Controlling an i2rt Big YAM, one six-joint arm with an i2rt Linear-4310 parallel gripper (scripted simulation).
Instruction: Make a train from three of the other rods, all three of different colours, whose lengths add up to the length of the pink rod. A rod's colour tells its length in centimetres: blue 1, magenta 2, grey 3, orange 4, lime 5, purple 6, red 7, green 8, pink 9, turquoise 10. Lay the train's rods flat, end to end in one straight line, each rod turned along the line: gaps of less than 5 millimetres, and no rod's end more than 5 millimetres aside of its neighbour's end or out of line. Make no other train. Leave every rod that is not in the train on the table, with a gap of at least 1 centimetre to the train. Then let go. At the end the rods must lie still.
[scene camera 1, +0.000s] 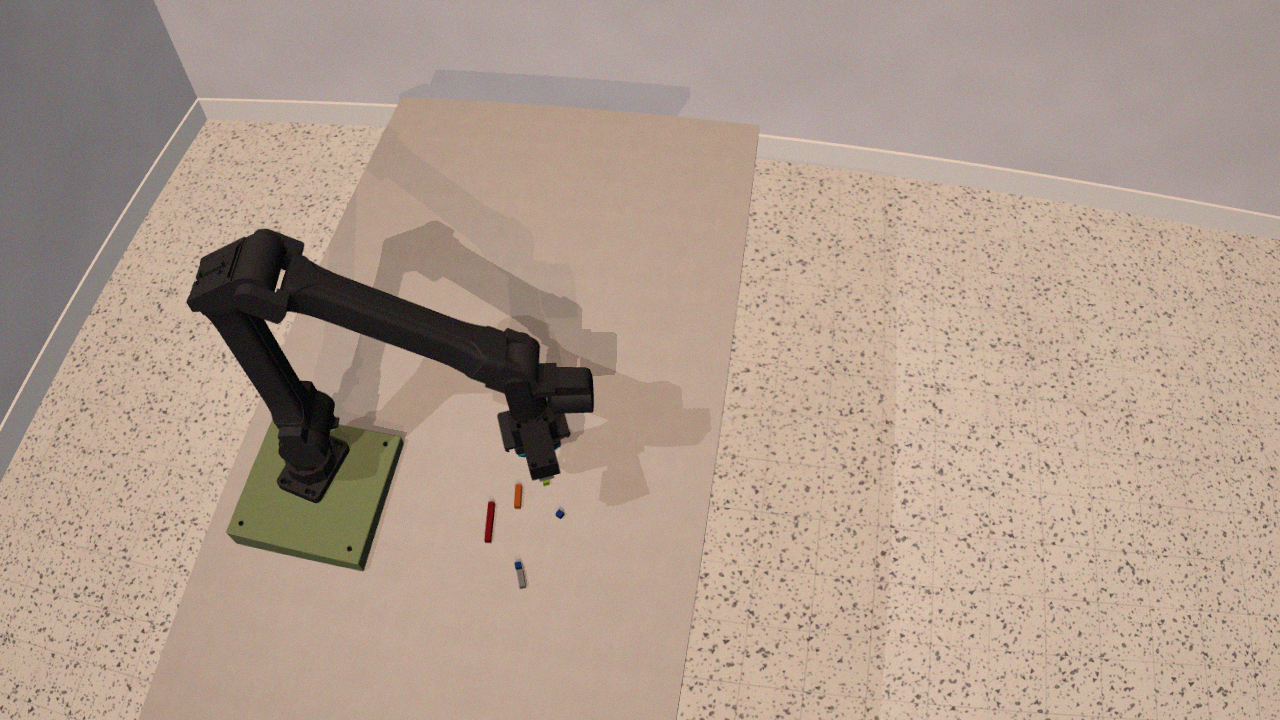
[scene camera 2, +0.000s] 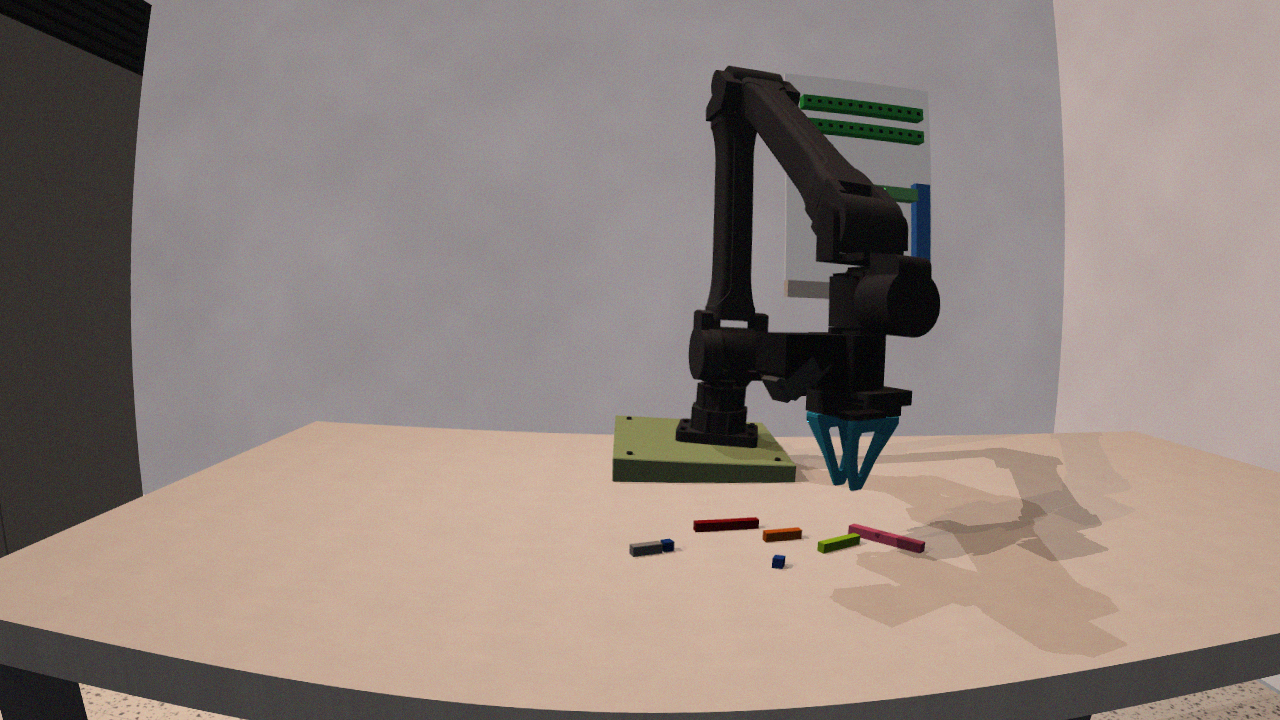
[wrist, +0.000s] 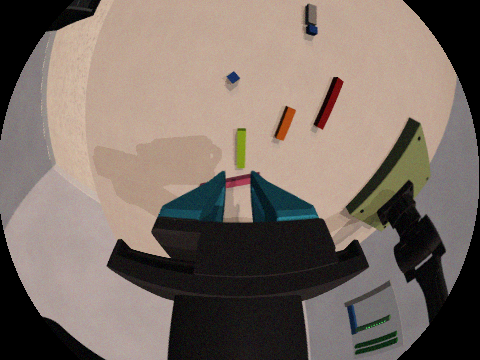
I see my gripper (scene camera 2: 847, 487) and a pink rod (scene camera 2: 875, 535).
My gripper shows as well in the wrist view (wrist: 238, 176).
